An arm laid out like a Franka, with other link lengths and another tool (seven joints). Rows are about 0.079 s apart.
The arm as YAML. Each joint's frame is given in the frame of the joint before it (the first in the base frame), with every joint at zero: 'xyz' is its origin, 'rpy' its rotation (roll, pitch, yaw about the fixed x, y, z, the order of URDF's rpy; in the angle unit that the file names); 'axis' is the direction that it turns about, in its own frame. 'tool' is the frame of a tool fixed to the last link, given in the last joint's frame.
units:
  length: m
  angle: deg
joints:
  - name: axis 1
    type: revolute
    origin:
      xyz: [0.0, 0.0, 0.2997]
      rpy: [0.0, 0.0, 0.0]
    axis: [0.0, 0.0, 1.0]
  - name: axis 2
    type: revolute
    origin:
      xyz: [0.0, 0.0, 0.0]
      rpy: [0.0, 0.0, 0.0]
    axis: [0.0, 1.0, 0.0]
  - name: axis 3
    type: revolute
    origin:
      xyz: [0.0, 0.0, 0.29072]
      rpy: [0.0, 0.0, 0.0]
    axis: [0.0, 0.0, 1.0]
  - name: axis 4
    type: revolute
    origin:
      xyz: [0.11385, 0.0, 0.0]
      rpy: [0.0, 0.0, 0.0]
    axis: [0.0, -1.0, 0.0]
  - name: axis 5
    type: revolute
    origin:
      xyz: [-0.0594, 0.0, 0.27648]
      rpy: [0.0, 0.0, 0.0]
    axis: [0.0, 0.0, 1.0]
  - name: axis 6
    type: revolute
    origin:
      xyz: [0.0, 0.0, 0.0]
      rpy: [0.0, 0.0, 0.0]
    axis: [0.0, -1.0, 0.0]
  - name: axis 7
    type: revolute
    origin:
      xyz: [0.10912, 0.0, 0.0]
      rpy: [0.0, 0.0, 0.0]
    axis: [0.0, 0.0, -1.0]
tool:
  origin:
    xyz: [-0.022, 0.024, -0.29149]
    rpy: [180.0, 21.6, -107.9]
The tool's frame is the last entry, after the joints.
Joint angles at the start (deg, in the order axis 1, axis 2, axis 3, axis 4, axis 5, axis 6, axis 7):
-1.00 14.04 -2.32 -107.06 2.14 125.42 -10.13
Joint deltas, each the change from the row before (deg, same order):
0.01 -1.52 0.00 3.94 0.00 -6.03 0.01
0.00 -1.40 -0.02 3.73 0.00 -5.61 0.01
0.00 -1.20 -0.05 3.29 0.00 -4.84 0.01
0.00 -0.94 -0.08 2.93 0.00 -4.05 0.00
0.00 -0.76 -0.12 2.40 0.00 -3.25 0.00
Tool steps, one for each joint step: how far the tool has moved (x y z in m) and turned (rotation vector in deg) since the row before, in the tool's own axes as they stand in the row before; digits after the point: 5 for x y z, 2 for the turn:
-0.01263 0.00022 -0.02689 -0.61 -0.09 0.08
-0.01147 0.00235 -0.02602 -0.51 -0.07 0.07
-0.00961 0.00363 -0.02324 -0.37 -0.05 0.05
-0.00785 0.00358 -0.02017 -0.19 -0.04 0.02
-0.00586 0.00353 -0.01675 -0.08 -0.02 0.04

